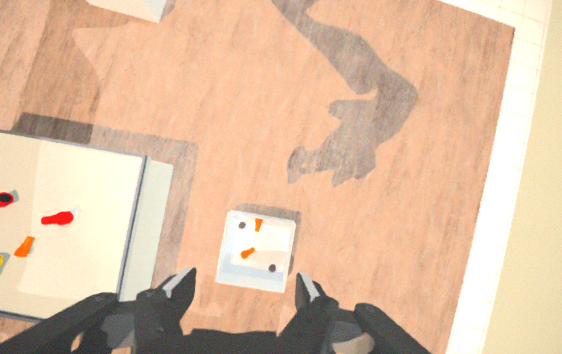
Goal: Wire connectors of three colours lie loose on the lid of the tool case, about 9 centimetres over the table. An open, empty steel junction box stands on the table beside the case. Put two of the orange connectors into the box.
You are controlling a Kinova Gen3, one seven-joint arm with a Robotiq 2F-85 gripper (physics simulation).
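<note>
The junction box stands on the table to the right of the tool case, a small white open box. Two orange connectors lie apart inside it: one orange connector near its far wall and another orange connector near the middle of its floor. My gripper is open and empty, high above the table near the box's near side. On the lid of the tool case at the left lie an orange connector, a red connector, another red connector at the left edge and part of a yellow connector.
The case's side wall faces the junction box, with a gap of table between them. Part of a pale block shows at the top left. The arm's shadow falls on the table beyond the box. The table's edge runs down the right.
</note>
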